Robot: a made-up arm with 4 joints.
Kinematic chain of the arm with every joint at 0, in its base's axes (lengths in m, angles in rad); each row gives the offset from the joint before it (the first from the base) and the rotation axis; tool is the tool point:
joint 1: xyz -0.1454 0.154 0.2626 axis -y
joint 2: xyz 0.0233 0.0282 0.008 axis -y
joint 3: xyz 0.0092 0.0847 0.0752 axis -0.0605 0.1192 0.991
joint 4: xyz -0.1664 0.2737 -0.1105 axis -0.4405 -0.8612 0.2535
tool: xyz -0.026 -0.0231 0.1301
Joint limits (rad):
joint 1: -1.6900..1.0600
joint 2: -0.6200..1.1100
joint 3: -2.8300..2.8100
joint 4: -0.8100..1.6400
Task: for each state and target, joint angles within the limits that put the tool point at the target. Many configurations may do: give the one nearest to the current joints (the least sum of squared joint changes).
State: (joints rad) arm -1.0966 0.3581 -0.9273 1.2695
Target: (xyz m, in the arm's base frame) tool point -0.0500 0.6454 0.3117
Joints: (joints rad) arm -0.7277 0.6498 -0.9204 0.7419
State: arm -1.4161 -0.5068 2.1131 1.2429
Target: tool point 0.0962 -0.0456 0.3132
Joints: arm -1.6857 -0.6200 1.7623 0.8002
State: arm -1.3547 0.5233 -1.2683 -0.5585
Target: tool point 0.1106 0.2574 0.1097
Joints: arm -1.4179 0.4616 -2.1650 -0.7041
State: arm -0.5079 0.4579 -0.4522 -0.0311
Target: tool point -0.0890 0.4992 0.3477
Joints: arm -0.3509 0.5867 -0.7027 -0.7949
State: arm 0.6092 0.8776 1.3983 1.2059
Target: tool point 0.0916 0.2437 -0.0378
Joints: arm 1.0600 1.1069 0.7707 1.6353
